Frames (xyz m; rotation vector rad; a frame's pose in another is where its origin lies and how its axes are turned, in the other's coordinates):
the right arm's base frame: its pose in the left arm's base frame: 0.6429 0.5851 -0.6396 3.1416 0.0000 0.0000
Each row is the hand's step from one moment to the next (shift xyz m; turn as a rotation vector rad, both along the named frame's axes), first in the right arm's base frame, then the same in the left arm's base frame.
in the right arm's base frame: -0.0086 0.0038 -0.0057 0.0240 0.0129 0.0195
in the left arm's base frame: -0.0086 -0.0038 0.0057 0.0240 -0.0129 -0.0195
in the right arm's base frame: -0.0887 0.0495 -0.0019 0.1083 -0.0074 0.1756
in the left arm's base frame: -0.0887 -0.0495 0.0019 0.1083 0.0074 -0.1756
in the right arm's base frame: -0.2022 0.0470 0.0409 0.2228 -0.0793 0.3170
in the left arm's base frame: -0.2022 -0.0470 -0.0409 0.2228 0.0793 -0.3170
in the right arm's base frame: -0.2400 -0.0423 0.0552 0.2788 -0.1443 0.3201
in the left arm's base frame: -0.2400 0.0423 -0.0552 0.2788 0.1443 -0.3201
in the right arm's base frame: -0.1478 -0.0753 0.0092 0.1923 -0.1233 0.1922
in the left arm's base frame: -0.1478 0.0753 -0.0092 0.1923 0.1233 -0.1922
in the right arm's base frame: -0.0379 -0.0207 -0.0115 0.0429 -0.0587 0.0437
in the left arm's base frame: -0.0379 0.0207 0.0115 0.0429 0.0587 -0.0437
